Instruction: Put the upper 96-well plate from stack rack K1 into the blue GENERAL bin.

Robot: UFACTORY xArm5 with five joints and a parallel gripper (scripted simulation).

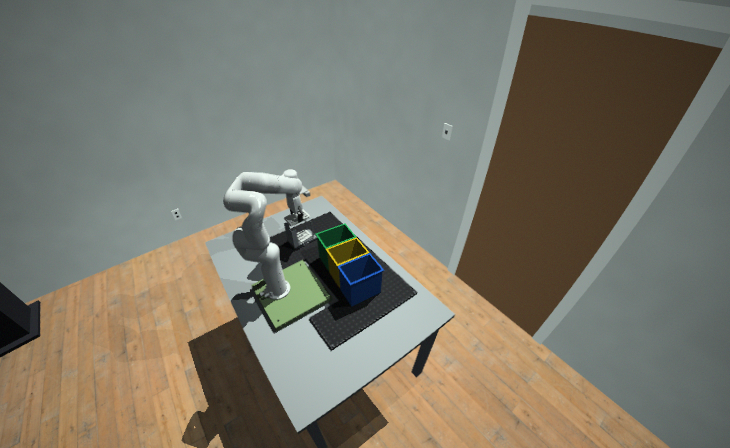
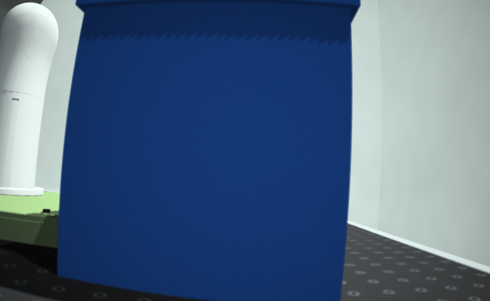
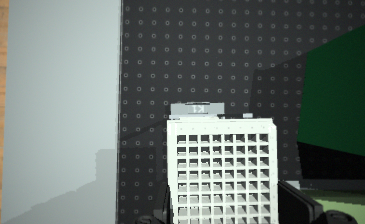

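Now: hand 520 mm to the left of the blue bin, 110 mm above it and 10 mm short of it. From my hand the other things lie so: white 96-well plate (10 mm below); then yellow bin (400 mm to the right, 110 mm below, 40 mm ahead); then green bin (270 mm to the right, 110 mm below, 70 mm ahead).
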